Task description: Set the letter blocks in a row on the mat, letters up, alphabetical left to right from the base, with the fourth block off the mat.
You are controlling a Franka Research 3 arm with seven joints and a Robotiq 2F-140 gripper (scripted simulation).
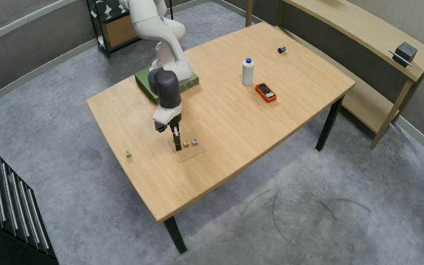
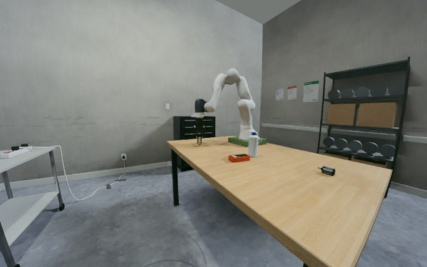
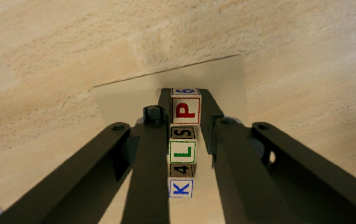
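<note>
My gripper is now 40 mm to the right of the block, 20 mm short of it and 20 mm above it. Also, from my hand: white bottle: 560 mm to the left, 160 mm behind, 40 mm above; then tan mat: 40 mm to the left, 40 mm below, 20 mm ahead; then orange meter: 580 mm to the left, 20 mm below, 20 mm behind.
</note>
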